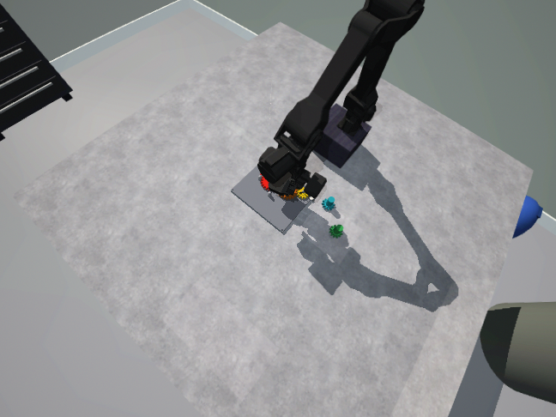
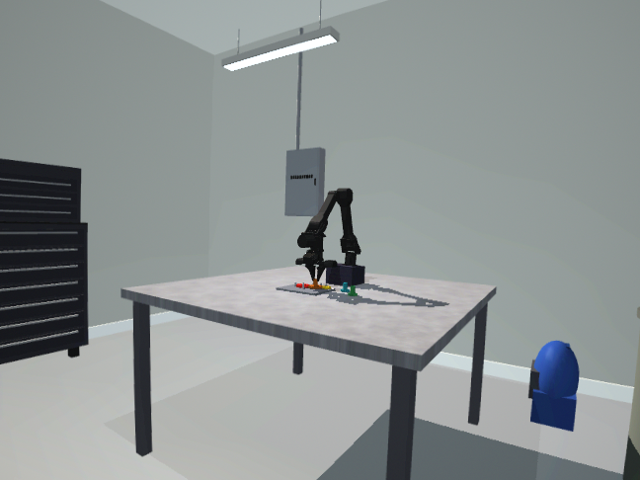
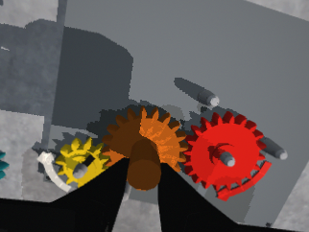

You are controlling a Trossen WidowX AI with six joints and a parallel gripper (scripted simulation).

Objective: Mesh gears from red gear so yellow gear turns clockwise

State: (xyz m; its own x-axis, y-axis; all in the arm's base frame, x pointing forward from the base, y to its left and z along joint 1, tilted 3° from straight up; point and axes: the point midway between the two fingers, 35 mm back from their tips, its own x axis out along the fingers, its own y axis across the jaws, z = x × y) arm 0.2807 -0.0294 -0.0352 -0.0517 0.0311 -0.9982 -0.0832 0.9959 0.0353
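The orange gear is 10 mm below my gripper tip. Round my gripper tip: white arrow 70 mm to the left, 40 mm behind, 30 mm below; then yellow gear 40 mm to the left, 20 mm below, 20 mm behind; then red gear 60 mm to the right, 20 mm below, 10 mm ahead.
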